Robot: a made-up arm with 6 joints. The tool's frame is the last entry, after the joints.
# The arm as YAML. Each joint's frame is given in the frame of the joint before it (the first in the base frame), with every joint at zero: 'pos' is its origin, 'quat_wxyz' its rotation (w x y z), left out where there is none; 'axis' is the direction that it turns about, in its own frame. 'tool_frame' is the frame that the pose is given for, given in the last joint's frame.
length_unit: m
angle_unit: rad
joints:
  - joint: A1
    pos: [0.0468, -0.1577, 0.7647]
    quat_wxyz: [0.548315, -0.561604, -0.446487, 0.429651]
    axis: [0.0, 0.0, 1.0]
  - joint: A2
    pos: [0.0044, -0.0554, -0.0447]
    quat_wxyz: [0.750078, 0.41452, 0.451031, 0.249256]
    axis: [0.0, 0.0, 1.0]
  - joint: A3
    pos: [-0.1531, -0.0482, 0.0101]
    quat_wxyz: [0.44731, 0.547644, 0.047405, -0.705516]
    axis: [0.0, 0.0, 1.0]
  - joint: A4
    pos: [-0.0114, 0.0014, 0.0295]
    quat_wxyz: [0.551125, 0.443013, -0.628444, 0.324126]
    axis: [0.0, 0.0, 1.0]
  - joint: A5
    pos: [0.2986, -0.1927, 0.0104]
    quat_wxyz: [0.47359, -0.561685, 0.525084, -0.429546]
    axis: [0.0, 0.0, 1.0]
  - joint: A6
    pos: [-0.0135, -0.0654, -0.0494]
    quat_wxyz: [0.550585, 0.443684, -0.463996, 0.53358]
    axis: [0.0, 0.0, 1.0]
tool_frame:
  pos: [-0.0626, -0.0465, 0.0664]
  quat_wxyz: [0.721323, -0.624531, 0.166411, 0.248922]
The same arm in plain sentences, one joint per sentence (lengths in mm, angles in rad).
The arm has six revolute joints in a row. What follows holds with every joint at zero, and every direction is one of the base frame's. Joint 1 lies 46.8 mm along +x and 157.7 mm along -y and 764.7 mm along +z from the base frame's origin and turns about the direction (-0.972219, 0.232205, -0.029501). Joint 2 lies 42.8 mm along +x and 6.1 mm along -y and 56.7 mm along +z from joint 1 and turns about the direction (-0.049602, 0.917033, 0.395714). Joint 3 lies 51.7 mm along -x and 53.3 mm along -y and 142.6 mm along +z from joint 2 and turns about +z. Joint 4 lies 4.6 mm along -x and 10.5 mm along +y and 29.5 mm along +z from joint 3 and turns about the direction (-0.977535, -0.105604, -0.182407). Joint 5 lies 38 mm along -x and 222 mm along -y and 275.1 mm along +z from joint 4 and turns about +z. Joint 6 lies 66.6 mm along -x and 5.4 mm along +y and 49.4 mm along -z from joint 5 and turns about the direction (-0.980921, -0.083202, 0.175704). The tool frame, which is the frame that the pose is given for, lies 72.1 mm along -x and 53.2 mm along -y and 49.7 mm along -z from joint 6; its axes are the base frame's turned by roll -1.638, pitch -0.7896 and yaw 0.3091 rad (as in URDF: about the fixed x, then y, then z).
